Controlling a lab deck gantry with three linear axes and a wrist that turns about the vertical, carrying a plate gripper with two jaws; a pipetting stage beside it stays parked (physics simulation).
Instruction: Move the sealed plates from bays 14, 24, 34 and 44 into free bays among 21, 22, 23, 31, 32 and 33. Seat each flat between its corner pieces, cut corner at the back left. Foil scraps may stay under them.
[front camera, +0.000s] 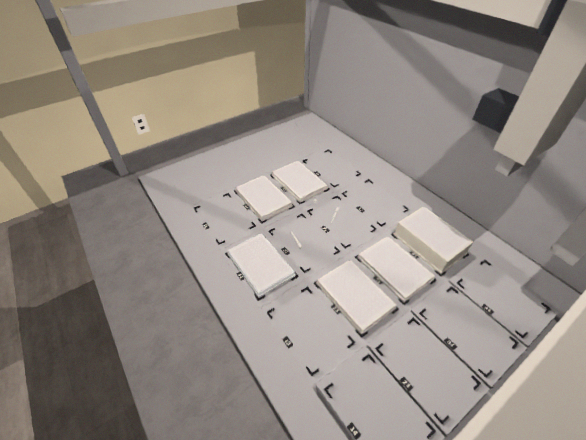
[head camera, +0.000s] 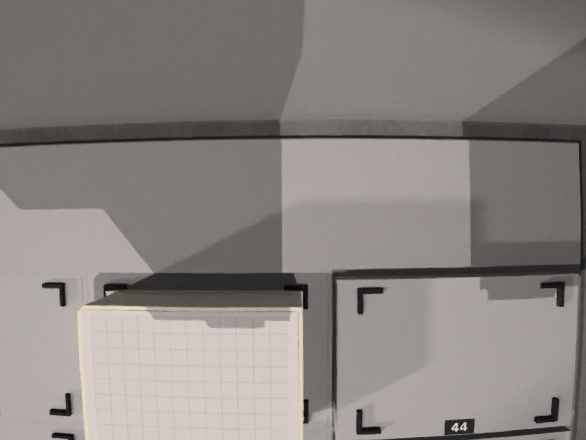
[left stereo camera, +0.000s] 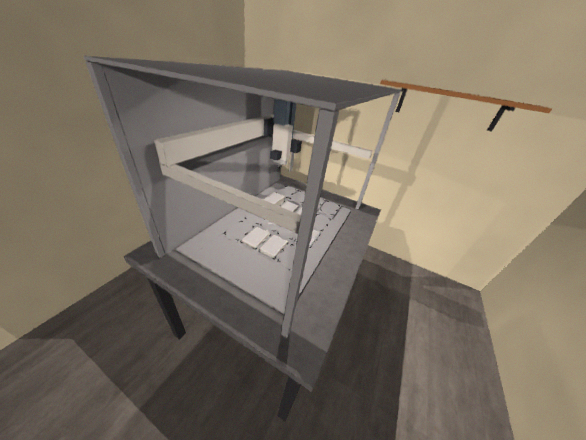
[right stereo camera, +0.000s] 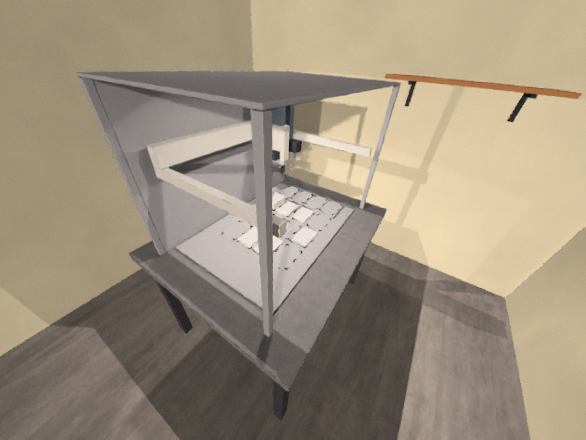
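Seen in the pictures: gripper, fingertip midpoint: (front camera: 574, 244) (left stereo camera: 285, 169) (right stereo camera: 286, 169); robot's base, origin of the base link: (front camera: 195, 209) (right stereo camera: 286, 268).
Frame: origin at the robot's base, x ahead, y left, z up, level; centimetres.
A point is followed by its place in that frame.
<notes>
Pale sealed plates lie flat in the front view: one (front camera: 263, 197) @(z 1.4, x 7.3, y 14.6 cm) (left stereo camera: 273, 246) @(z 1.4, x 5.2, y 14.7 cm) at bay 21, one (front camera: 299, 180) @(z 1.4, x 7.2, y 25.3 cm) (left stereo camera: 256, 237) @(z 1.4, x 5.7, y 25.0 cm) at 31, one (front camera: 356, 296) @(z 1.4, x 40.0, y 14.5 cm) (right stereo camera: 304, 213) @(z 1.4, x 39.8, y 14.6 cm) at 23 and one (front camera: 396, 268) @(z 1.4, x 39.9, y 25.1 cm) (right stereo camera: 288, 208) @(z 1.4, x 38.4, y 25.2 cm) at 33. They appear seated between their corners. Their cut corners are too small to make out. Bays 14, 24, 34 and 44 are bare. Bays 22 and 32 hold no plate. The gripper (left stereo camera: 292, 169) @(z 16.0, x 58.0, y 40.6 cm) (right stereo camera: 292, 169) @(z 16.0, x 58.0, y 40.6 cm) is raised over the far right end of the deck, with no plate visible at it; its jaw opening is too small to tell.
A tall pale box (front camera: 432, 239) @(z 4.2, x 40.3, y 34.3 cm) (head camera: 190, 370) @(z 4.2, x 39.4, y 37.0 cm) stands on bay 43. A lidded plate (front camera: 261, 265) @(z 1.4, x 24.0, y 3.9 cm) (right stereo camera: 305, 236) @(z 1.4, x 22.4, y 3.6 cm) sits on bay 12. A thin white piece (front camera: 296, 239) @(z 0.5, x 21.9, y 13.9 cm) lies in bay 22 and another (front camera: 335, 215) @(z 0.4, x 21.2, y 25.4 cm) in bay 32. The parked stage (front camera: 540, 95) hangs at right.
</notes>
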